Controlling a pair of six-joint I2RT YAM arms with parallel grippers.
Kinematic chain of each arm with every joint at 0, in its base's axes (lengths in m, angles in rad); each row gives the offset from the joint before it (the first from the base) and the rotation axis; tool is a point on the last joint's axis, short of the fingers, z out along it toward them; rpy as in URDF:
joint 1: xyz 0 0 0.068 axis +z
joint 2: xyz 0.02 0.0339 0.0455 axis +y
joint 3: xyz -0.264 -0.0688 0 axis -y
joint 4: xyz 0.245 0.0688 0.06 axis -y
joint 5: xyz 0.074 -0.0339 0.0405 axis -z
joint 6: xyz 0.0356 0 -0.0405 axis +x
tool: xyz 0 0 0 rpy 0 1.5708 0
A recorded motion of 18 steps. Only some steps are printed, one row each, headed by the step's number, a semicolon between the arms.
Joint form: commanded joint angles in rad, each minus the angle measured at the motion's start. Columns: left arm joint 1, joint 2, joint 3, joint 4, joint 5, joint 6; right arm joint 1, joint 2, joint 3, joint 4, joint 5, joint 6.
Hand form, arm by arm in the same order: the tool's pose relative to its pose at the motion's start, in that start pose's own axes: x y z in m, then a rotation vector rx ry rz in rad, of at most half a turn. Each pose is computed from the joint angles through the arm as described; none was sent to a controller.
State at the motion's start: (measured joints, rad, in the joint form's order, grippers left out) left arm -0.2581 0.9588 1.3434 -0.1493 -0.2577 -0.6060; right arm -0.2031 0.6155 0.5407 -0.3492 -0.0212 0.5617
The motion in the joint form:
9: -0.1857 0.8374 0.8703 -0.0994 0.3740 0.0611; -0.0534 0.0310 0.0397 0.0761 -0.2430 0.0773
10: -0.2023 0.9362 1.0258 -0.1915 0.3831 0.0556; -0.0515 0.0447 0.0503 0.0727 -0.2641 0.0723
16: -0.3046 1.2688 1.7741 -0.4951 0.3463 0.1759; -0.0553 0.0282 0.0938 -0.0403 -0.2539 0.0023
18: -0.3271 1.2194 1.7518 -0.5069 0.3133 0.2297; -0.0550 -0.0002 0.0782 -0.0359 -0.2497 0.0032
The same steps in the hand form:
9: 0.0819 -0.1061 0.1764 0.4284 0.3608 0.0266; -0.0162 0.0102 -0.0009 -0.2086 0.0375 0.0847
10: 0.0922 -0.1151 0.1879 0.4297 0.4059 0.0233; -0.0175 0.0121 0.0002 -0.2241 0.0552 0.0792
16: 0.0803 -0.1629 0.1693 0.5598 0.3145 0.0957; -0.0197 0.0131 -0.0092 -0.1870 0.0845 0.0205
18: 0.0658 -0.1704 0.1541 0.5641 0.2822 0.1386; -0.0171 0.0117 -0.0127 -0.1925 0.0680 0.0184

